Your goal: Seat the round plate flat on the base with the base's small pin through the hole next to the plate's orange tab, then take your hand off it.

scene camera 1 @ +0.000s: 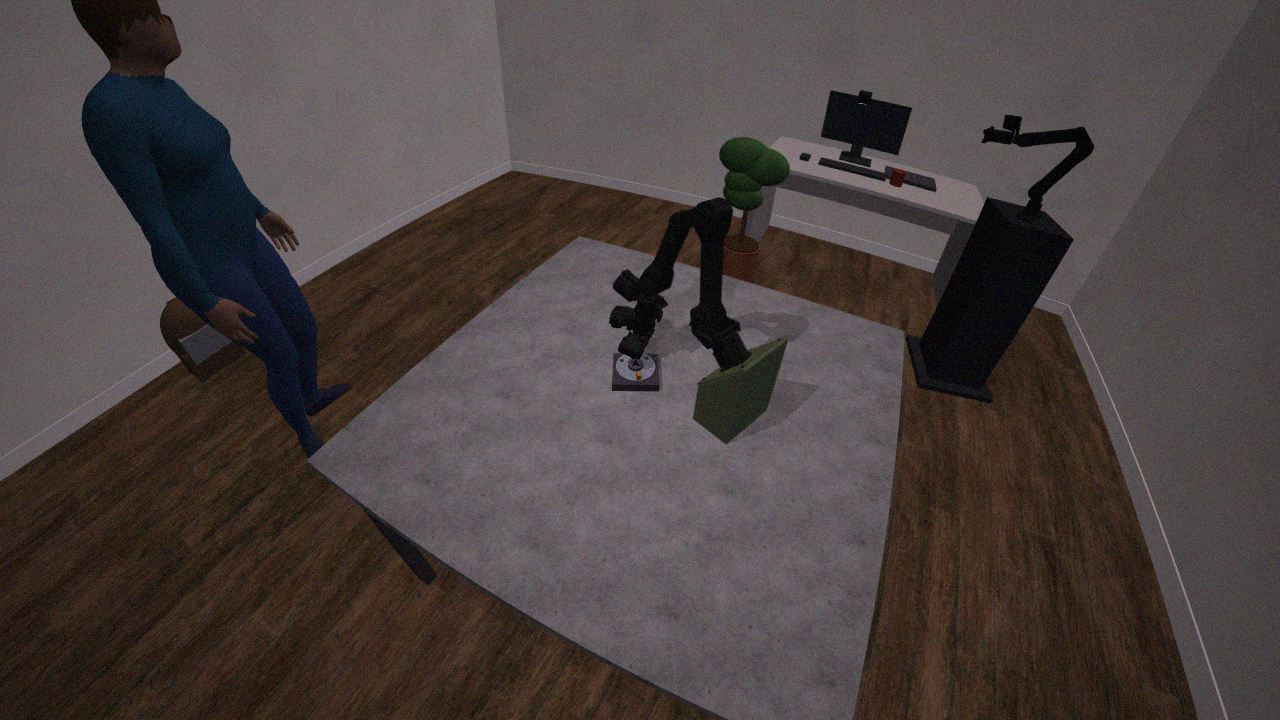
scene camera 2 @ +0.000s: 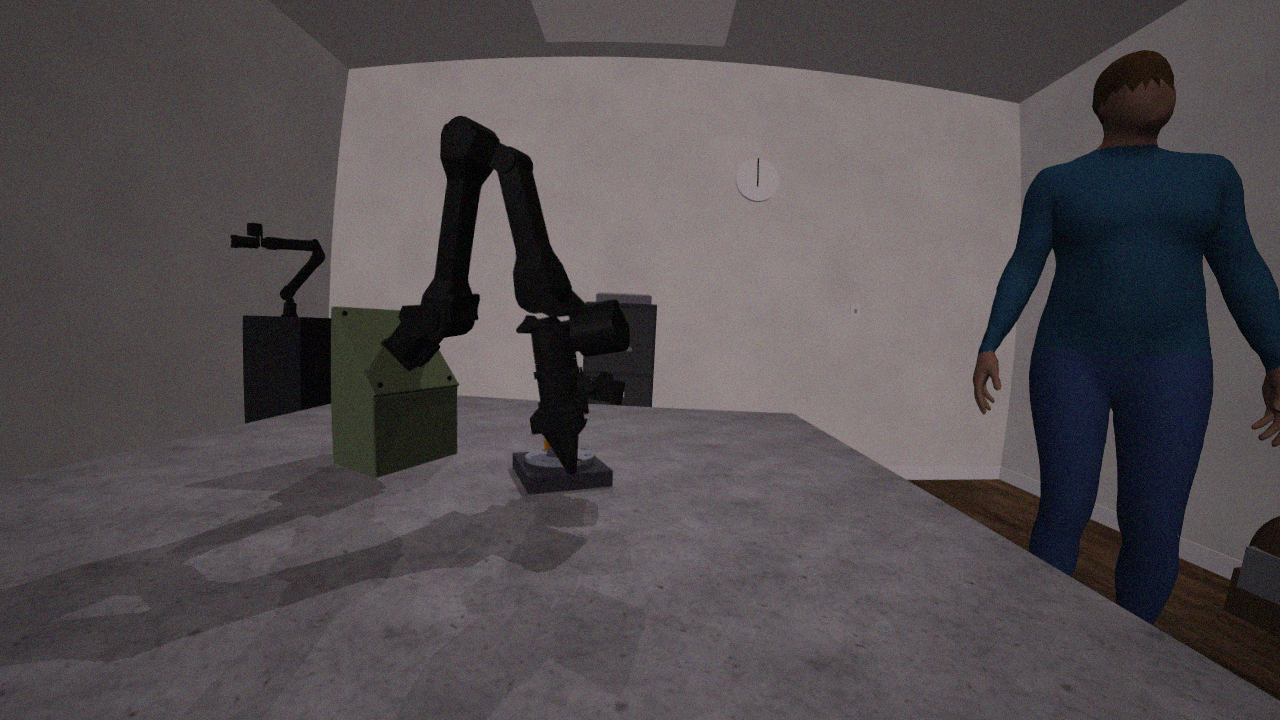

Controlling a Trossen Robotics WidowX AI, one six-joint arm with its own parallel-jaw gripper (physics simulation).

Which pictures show the round light-grey plate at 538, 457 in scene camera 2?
Scene camera 1 and scene camera 2: all of them.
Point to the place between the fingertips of my gripper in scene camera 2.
At 572, 473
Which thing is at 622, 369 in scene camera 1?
A round light-grey plate.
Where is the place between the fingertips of my gripper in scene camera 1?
636, 350
